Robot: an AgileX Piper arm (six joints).
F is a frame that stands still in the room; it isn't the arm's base.
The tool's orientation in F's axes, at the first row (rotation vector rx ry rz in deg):
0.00 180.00 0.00
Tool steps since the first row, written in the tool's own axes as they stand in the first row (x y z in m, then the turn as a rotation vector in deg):
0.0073 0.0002 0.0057 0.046 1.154 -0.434
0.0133 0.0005 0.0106 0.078 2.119 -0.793
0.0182 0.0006 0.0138 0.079 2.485 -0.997
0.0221 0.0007 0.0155 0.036 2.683 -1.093
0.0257 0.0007 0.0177 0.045 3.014 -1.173
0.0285 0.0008 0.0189 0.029 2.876 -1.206
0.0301 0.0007 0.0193 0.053 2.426 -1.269
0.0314 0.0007 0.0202 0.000 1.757 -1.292
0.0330 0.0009 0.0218 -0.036 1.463 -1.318
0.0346 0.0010 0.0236 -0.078 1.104 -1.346
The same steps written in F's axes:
-0.0073 0.0002 -0.0057 -0.046 1.154 0.434
-0.0133 0.0005 -0.0106 -0.078 2.119 0.793
-0.0182 0.0006 -0.0138 -0.079 2.485 0.997
-0.0221 0.0007 -0.0155 -0.036 2.683 1.093
-0.0257 0.0007 -0.0177 -0.045 3.014 1.173
-0.0285 0.0008 -0.0189 -0.029 2.876 1.206
-0.0301 0.0007 -0.0193 -0.053 2.426 1.269
-0.0314 0.0007 -0.0202 0.000 1.757 1.292
-0.0330 0.0009 -0.0218 0.036 1.463 1.318
-0.0346 0.0010 -0.0236 0.078 1.104 1.346

